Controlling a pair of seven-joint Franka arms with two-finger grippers.
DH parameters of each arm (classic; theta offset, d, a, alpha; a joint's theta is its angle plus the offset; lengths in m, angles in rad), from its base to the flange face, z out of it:
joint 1: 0 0.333 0 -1.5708
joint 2: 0 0 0 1.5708
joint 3: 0 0.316 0.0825 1.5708
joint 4: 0 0 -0.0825 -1.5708
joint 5: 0 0.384 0 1.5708
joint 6: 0 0 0.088 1.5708
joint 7: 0 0.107 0 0
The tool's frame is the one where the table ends.
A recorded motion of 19 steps. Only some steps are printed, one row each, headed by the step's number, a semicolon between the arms.
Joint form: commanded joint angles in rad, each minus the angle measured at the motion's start. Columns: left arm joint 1, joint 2, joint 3, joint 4, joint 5, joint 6, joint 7; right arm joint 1, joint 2, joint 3, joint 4, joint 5, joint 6, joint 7.
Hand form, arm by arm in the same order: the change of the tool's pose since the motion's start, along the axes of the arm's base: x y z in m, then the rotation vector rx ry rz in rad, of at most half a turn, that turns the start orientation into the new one. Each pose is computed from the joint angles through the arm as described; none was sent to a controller.
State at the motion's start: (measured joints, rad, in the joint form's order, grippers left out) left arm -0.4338 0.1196 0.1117 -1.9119 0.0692 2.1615 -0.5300; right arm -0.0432 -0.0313 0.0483 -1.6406 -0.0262 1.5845 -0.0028
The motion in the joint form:
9: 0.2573 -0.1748 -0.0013 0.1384 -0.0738 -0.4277 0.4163; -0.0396 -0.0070 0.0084 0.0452 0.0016 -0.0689 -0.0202
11: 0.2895 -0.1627 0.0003 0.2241 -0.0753 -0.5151 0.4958; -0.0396 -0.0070 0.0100 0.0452 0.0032 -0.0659 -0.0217
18: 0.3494 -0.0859 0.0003 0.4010 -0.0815 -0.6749 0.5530; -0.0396 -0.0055 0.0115 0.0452 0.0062 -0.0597 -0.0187
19: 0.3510 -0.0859 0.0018 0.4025 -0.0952 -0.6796 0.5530; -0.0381 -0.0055 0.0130 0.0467 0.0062 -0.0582 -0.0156
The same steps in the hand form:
9: -0.0252 0.1545 0.1265 -0.0269 0.1337 -0.1240; -0.0084 -0.0165 0.0192 0.0018 0.0172 -0.0128
11: -0.0248 0.1726 0.1532 -0.0237 0.1472 -0.1697; -0.0080 -0.0155 0.0194 0.0033 0.0142 -0.0096
18: -0.0144 0.2024 0.1808 -0.0279 0.2058 -0.1676; -0.0068 -0.0144 0.0191 0.0061 0.0094 -0.0109
19: -0.0149 0.2026 0.1812 -0.0420 0.2074 -0.1664; -0.0066 -0.0127 0.0199 0.0059 0.0064 -0.0110

